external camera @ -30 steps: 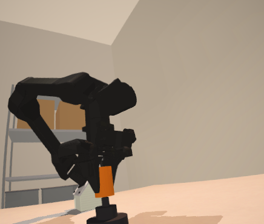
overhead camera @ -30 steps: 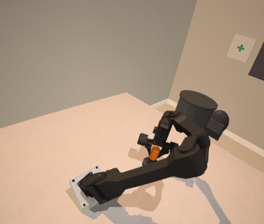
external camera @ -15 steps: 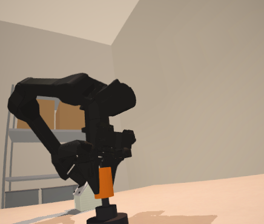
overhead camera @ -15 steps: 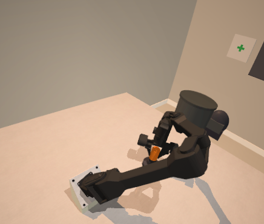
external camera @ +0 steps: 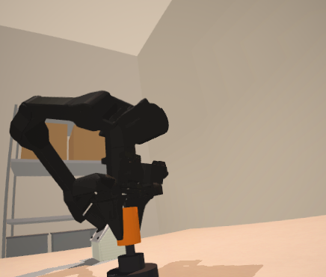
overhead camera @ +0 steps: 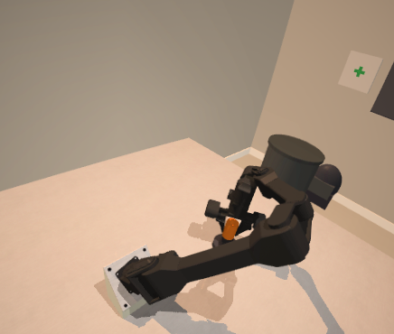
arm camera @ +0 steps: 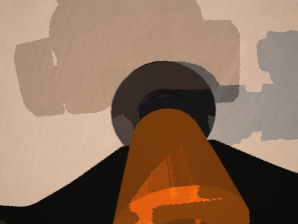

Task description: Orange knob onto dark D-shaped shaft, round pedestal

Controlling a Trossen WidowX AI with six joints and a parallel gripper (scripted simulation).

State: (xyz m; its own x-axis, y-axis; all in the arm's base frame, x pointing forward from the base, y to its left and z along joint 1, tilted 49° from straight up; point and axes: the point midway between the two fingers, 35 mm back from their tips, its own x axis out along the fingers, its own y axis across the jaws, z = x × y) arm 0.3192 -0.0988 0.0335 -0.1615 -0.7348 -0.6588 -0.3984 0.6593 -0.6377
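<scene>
My gripper tip is 2 cm below the orange knob. The rest, counted from my gripper tip: dark pedestal 4 cm below.
</scene>
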